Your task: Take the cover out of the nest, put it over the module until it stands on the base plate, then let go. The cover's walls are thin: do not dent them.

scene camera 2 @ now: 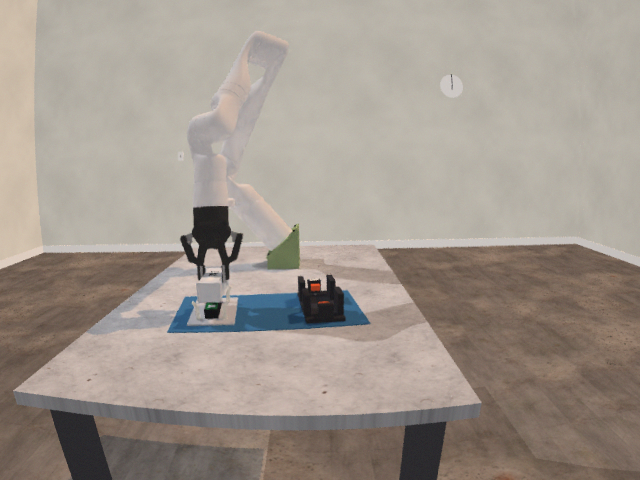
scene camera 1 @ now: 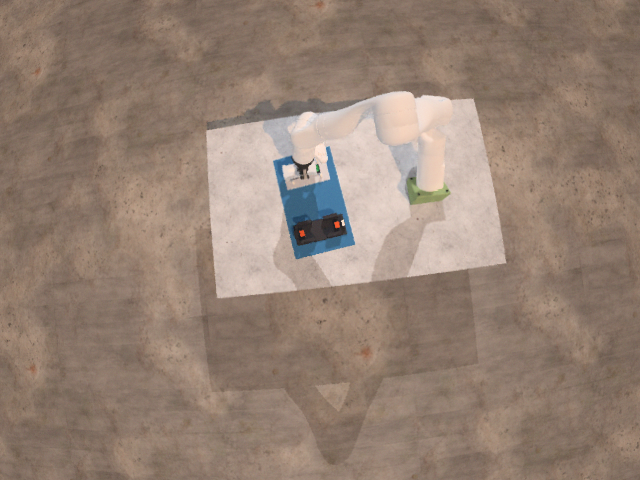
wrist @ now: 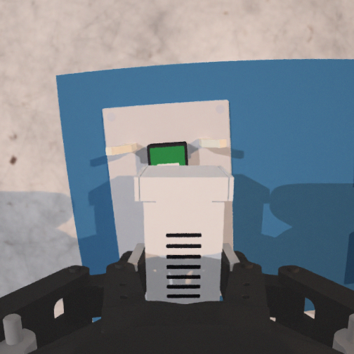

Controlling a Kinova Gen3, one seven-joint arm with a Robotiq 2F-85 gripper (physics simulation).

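My gripper (scene camera 1: pixel 303 176) (scene camera 2: pixel 212 273) (wrist: pixel 182 258) is shut on the white cover (scene camera 2: pixel 209 289) (wrist: pixel 184 215), one fingertip on each side wall. The cover is upright and held above the white base plate (scene camera 1: pixel 323 179) (scene camera 2: pixel 230 320) (wrist: pixel 165 120). The module (scene camera 1: pixel 317 168) (scene camera 2: pixel 211 310) (wrist: pixel 167 154), black with a green top, stands on the plate. In the scene camera 2 view it shows under the cover's lower edge; in the wrist view one end sticks out past the cover and the rest is hidden. The black nest (scene camera 1: pixel 319 230) (scene camera 2: pixel 324 312) with orange pads holds no cover.
Cream posts (wrist: pixel 121 149) (wrist: pixel 214 143) rise from the base plate on both sides of the module. Plate and nest stand on a blue mat (scene camera 1: pixel 333 198) (scene camera 2: pixel 268 312) (wrist: pixel 295 110). The arm's green mount (scene camera 1: pixel 429 197) (scene camera 2: pixel 285 255) stands farther off on the table (scene camera 2: pixel 258 361).
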